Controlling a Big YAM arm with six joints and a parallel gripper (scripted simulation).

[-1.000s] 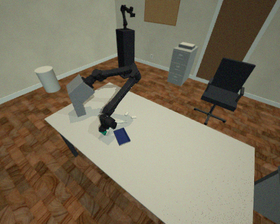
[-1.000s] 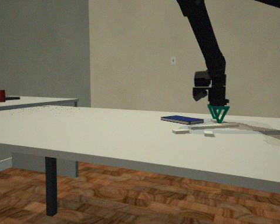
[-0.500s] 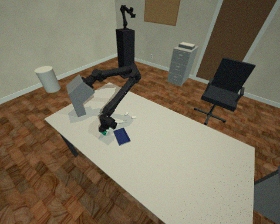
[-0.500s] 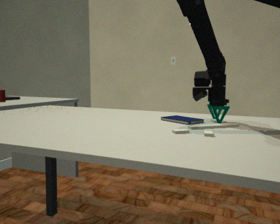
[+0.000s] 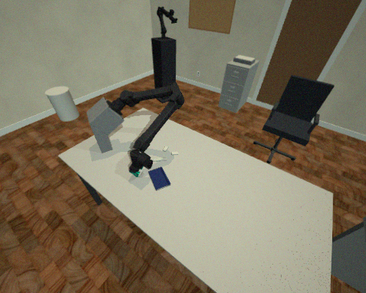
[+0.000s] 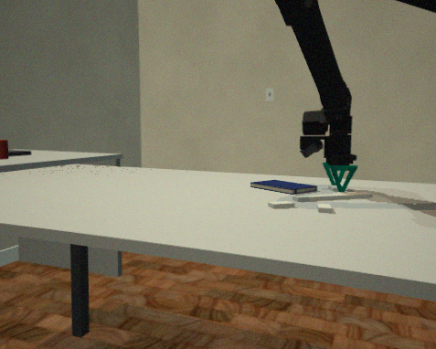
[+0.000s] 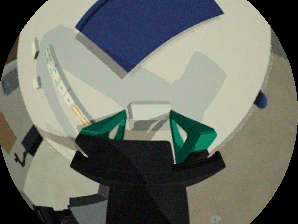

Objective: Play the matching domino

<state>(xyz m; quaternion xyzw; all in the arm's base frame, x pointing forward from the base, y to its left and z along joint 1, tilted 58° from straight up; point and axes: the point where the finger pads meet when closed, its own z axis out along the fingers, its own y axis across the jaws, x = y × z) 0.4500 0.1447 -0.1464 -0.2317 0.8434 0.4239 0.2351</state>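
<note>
Right now my hand is 10 mm short of the white domino. Round my hand: book (120 mm ahead, 90 mm to the left).
</note>
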